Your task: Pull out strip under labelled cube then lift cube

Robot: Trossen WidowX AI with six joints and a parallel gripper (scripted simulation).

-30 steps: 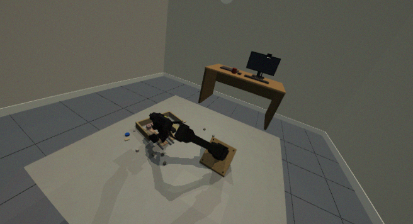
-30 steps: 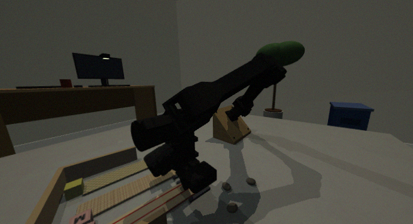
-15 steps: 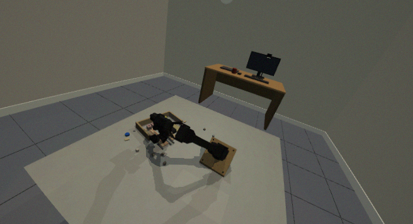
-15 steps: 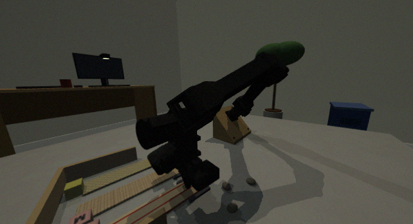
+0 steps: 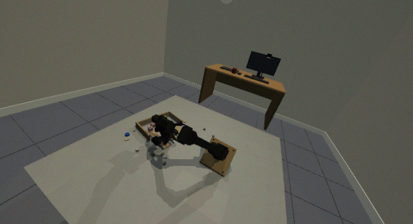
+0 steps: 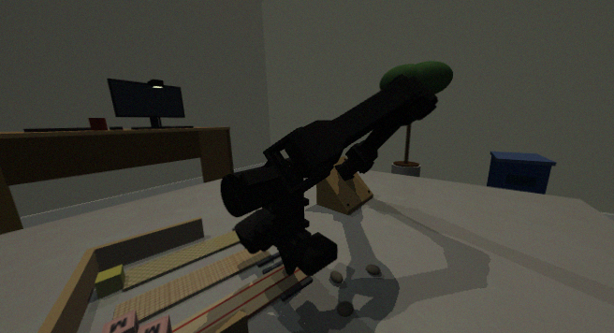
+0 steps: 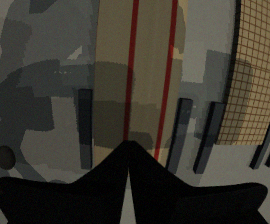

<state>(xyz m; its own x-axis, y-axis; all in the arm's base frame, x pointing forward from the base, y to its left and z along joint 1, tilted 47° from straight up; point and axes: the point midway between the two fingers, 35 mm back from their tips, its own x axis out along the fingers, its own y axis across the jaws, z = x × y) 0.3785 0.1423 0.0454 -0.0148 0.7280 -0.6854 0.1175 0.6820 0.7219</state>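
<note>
My gripper tip is now 90 mm short of the red-lined strip and 10 mm to the left of it. From my gripper tip the other things lie so: blue disc 270 mm ahead, 110 mm to the left.
</note>
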